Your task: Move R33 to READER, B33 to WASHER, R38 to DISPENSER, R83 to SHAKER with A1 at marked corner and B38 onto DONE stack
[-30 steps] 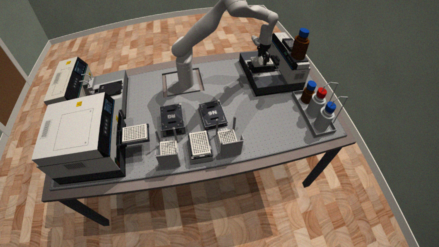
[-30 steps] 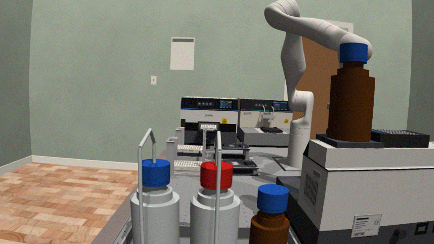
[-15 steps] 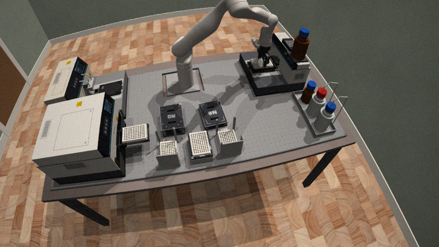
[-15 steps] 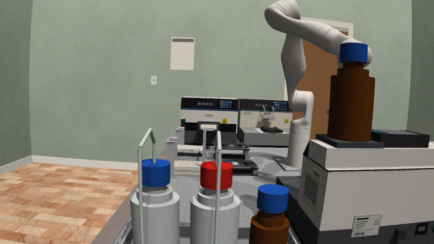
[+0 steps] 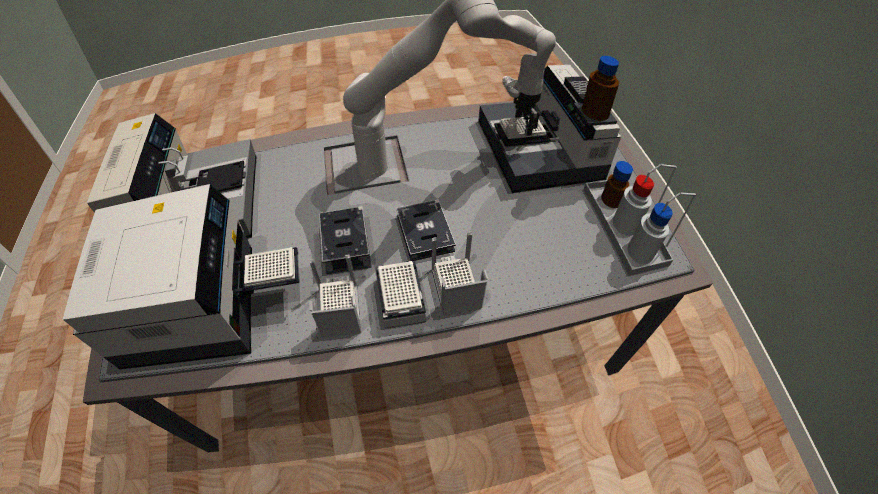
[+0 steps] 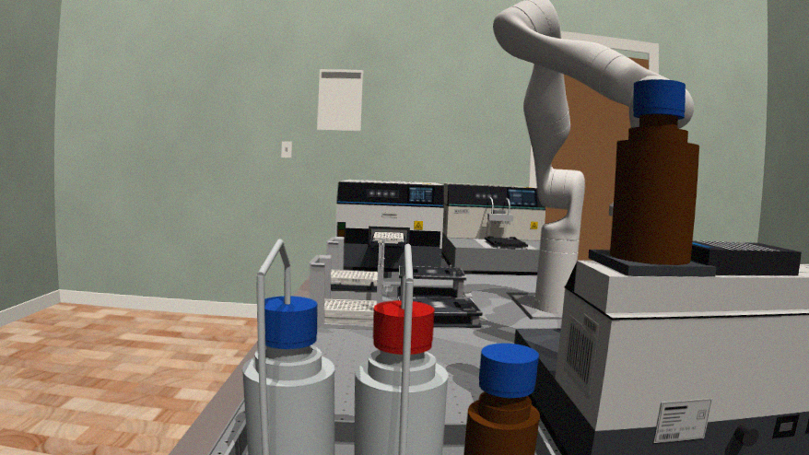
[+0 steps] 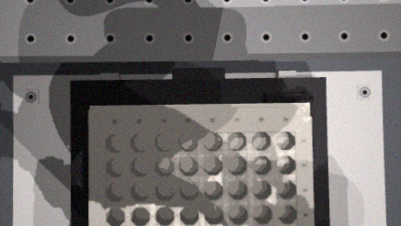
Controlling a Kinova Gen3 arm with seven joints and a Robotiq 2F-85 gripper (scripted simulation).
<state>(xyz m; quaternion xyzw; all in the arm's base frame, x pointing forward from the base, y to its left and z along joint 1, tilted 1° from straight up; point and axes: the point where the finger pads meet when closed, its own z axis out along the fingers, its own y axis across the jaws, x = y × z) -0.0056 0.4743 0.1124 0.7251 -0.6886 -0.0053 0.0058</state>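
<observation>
The dispenser nest is 3 cm below my hand. The rest, counted from my hand: recovery nest N6: 29 cm ahead, 35 cm to the right, 8 cm below; then bottle tray: 36 cm ahead, 24 cm to the left, 11 cm below; then brown bottle: 10 cm ahead, 18 cm to the left, 18 cm above.
</observation>
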